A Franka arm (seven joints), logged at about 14 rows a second.
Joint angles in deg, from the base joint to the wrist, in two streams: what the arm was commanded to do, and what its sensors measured. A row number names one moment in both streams.
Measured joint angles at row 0: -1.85, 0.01, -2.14, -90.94, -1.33, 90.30, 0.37
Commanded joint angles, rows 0 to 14: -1.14, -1.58, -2.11, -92.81, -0.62, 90.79, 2.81; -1.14, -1.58, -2.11, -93.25, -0.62, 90.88, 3.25; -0.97, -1.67, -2.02, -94.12, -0.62, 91.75, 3.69; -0.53, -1.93, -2.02, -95.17, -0.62, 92.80, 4.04; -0.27, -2.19, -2.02, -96.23, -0.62, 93.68, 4.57; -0.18, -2.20, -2.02, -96.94, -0.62, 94.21, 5.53; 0.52, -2.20, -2.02, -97.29, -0.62, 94.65, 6.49; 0.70, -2.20, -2.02, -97.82, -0.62, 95.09, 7.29; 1.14, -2.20, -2.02, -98.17, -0.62, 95.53, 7.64; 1.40, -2.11, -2.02, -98.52, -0.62, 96.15, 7.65; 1.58, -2.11, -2.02, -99.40, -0.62, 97.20, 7.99; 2.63, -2.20, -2.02, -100.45, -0.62, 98.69, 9.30; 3.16, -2.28, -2.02, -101.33, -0.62, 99.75, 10.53; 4.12, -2.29, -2.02, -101.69, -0.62, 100.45, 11.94; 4.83, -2.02, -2.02, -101.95, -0.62, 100.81, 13.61
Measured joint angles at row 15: 3.08, -0.15, -1.67, -98.86, -1.32, 98.41, 10.51
